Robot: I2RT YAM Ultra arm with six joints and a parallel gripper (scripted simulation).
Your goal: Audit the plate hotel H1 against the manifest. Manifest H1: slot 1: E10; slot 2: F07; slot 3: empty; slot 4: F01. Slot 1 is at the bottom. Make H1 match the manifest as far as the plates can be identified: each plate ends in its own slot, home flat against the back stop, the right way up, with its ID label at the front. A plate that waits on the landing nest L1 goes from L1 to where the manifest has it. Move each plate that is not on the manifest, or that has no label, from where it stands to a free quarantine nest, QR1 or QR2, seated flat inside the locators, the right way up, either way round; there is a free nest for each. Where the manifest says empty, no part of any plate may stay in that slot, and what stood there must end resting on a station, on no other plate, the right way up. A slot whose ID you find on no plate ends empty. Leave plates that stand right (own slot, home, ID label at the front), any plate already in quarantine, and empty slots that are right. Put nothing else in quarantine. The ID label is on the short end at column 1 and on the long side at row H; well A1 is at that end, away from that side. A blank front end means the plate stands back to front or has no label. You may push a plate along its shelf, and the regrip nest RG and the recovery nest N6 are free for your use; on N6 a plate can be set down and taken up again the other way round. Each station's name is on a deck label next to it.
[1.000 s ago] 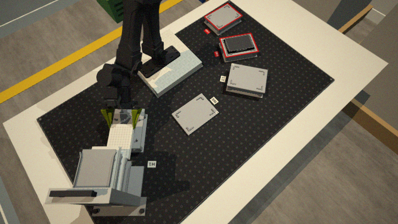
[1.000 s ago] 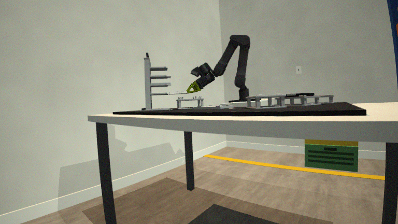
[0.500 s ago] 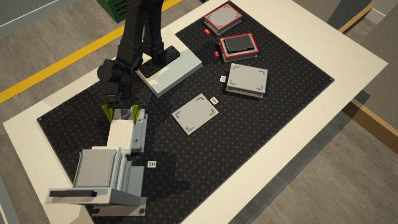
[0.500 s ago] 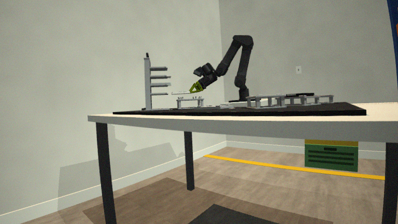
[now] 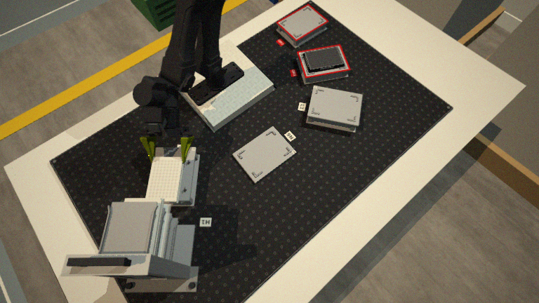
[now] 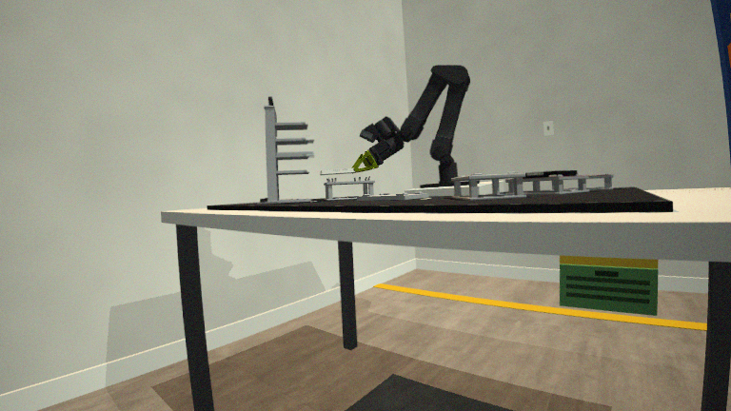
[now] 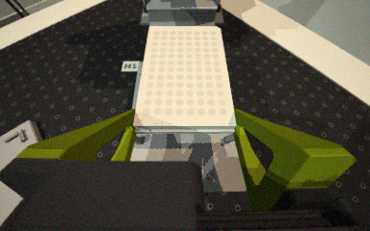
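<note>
Now: hand 40 mm to the left of the white well plate and 40 mm short of it. Also, from my hand: regrip nest (40 mm below, 20 mm ahead, 10 mm to the right); then H1 deck label (180 mm ahead, 100 mm below, 20 mm to the right); then plate hotel H1 (220 mm ahead, 180 mm to the right, 50 mm above).
</note>
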